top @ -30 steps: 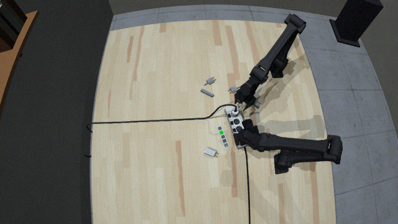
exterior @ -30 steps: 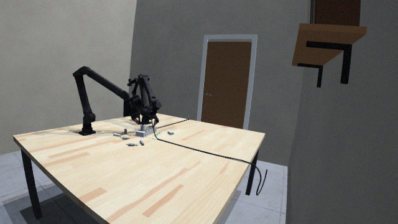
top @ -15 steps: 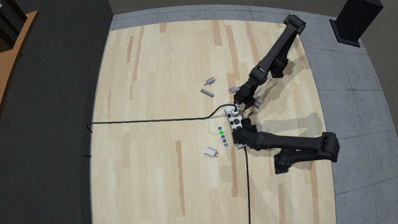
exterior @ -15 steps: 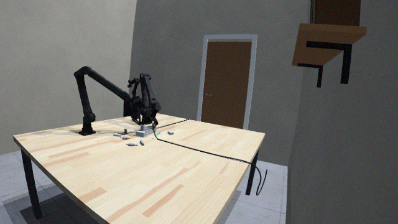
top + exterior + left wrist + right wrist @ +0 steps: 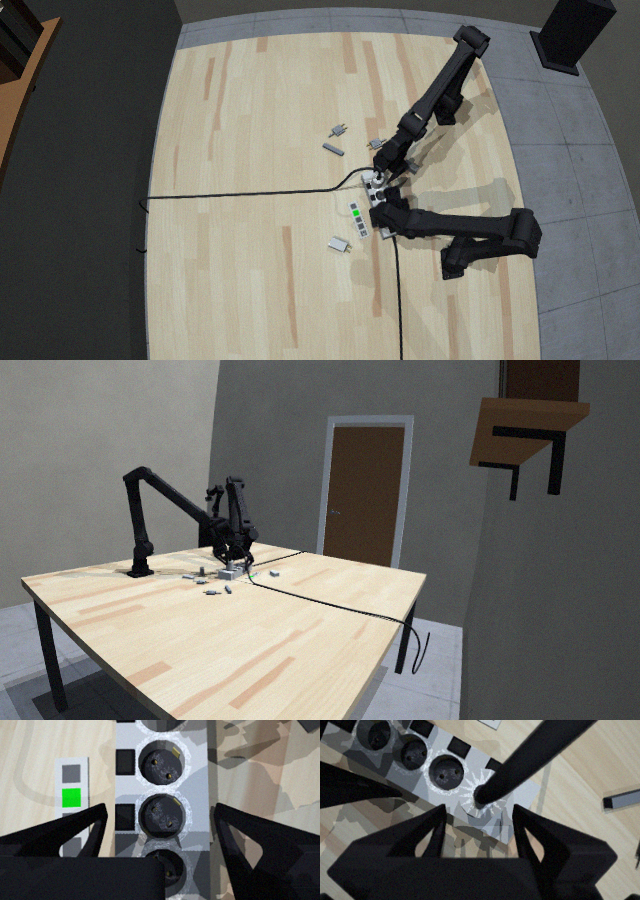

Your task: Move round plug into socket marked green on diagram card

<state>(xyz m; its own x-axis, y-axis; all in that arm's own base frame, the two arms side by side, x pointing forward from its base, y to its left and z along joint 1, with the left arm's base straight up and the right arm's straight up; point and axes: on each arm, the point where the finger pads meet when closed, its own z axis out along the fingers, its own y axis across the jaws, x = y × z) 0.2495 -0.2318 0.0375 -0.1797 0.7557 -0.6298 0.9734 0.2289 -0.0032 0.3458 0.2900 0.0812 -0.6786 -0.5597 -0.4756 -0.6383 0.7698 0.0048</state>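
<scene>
The round white plug is 10 mm ahead of my right hand, 10 mm to the left of it and 20 mm below it. The rest, counted from my right hand: diagram card (70 mm ahead, 130 mm to the left, 80 mm below); grey bar (170 mm ahead, 130 mm to the right, 70 mm below); white adapter (120 mm ahead, 240 mm to the left, 70 mm below).
</scene>
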